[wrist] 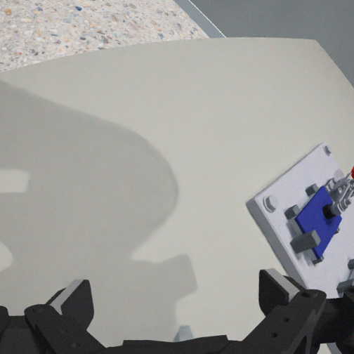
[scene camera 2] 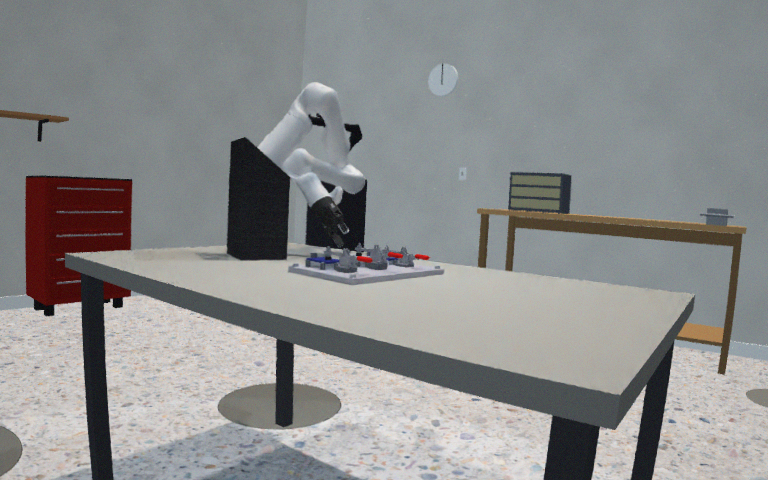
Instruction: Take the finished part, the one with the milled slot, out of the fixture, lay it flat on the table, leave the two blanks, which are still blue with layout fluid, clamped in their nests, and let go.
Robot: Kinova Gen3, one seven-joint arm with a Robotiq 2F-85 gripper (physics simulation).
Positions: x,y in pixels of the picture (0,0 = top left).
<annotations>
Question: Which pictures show my gripper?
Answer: The wrist view and scene camera 2: all of them.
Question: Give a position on a blue blank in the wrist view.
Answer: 310,216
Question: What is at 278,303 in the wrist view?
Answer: My gripper.
</annotations>
